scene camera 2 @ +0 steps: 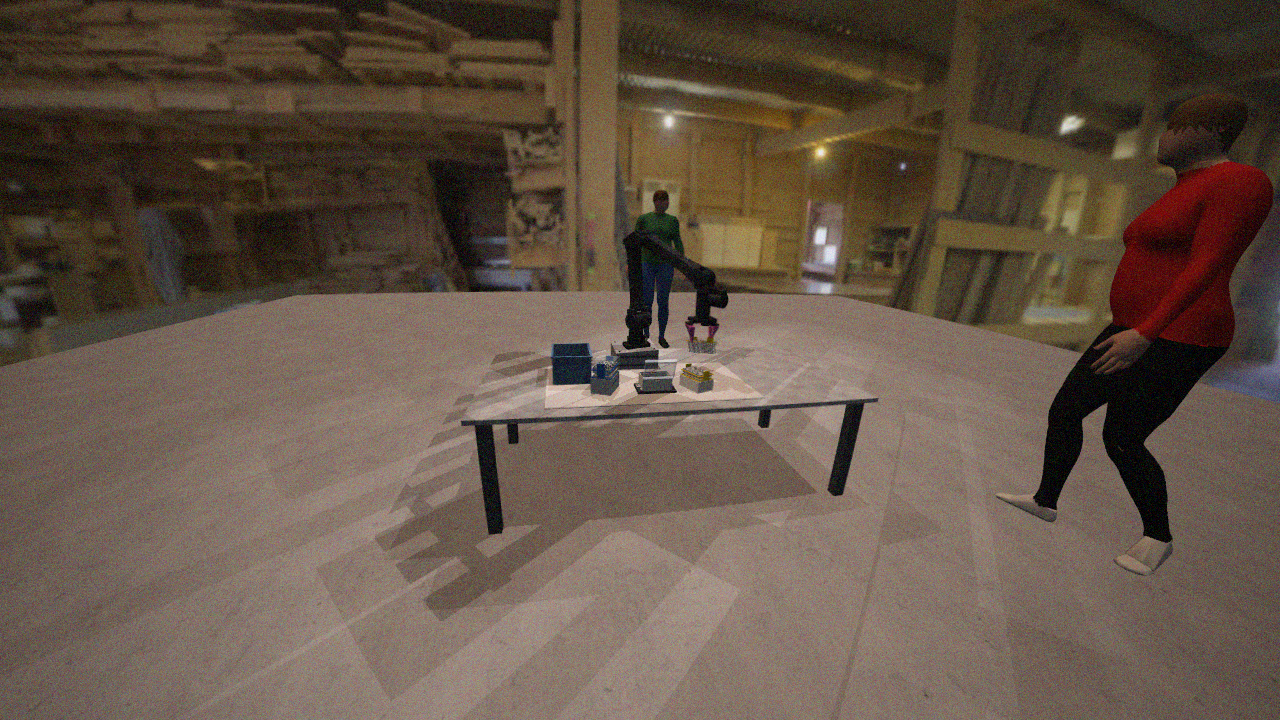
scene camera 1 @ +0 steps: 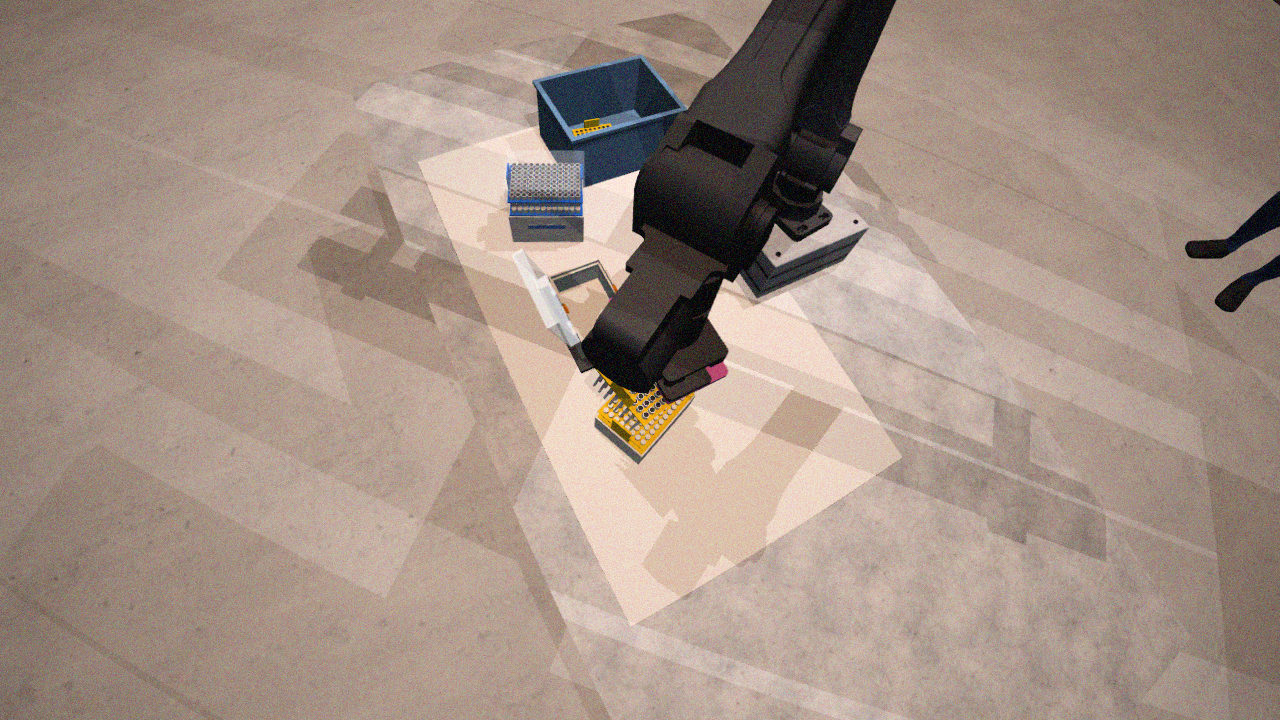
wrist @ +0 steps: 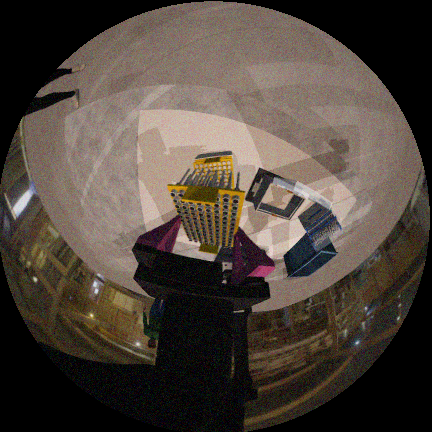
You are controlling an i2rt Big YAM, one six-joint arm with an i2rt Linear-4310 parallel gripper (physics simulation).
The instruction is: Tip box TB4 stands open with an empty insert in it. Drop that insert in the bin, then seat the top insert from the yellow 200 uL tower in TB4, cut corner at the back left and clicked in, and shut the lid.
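My gripper (scene camera 2: pixel 702 335) (wrist: pixel 208 222) is shut on the yellow top insert (scene camera 2: pixel 703 345) (wrist: pixel 209 215), with grey tips hanging beneath it. It holds the insert above and apart from the yellow tower (scene camera 1: pixel 640 431) (scene camera 2: pixel 697 381) (wrist: pixel 227 163), whose top shows another yellow insert. In scene camera 1 the arm hides most of the held insert. Tip box TB4 (scene camera 2: pixel 656 382) (wrist: pixel 274 210) stands beside the tower with its pale lid (scene camera 1: pixel 541 297) (wrist: pixel 316 197) upright; its visible inside holds no insert. A yellow insert (scene camera 1: pixel 591 130) lies in the blue bin (scene camera 1: pixel 617 159) (scene camera 2: pixel 571 365) (wrist: pixel 310 261).
A blue tip tower (scene camera 1: pixel 546 223) (scene camera 2: pixel 605 380) (wrist: pixel 320 227) stands between TB4 and the bin. The arm's grey base block (scene camera 1: pixel 810 259) (scene camera 2: pixel 633 355) stands behind TB4. A person in red (scene camera 2: pixel 1172 255) and a person in green (scene camera 2: pixel 659 228) stand near the table (scene camera 2: pixel 626 413).
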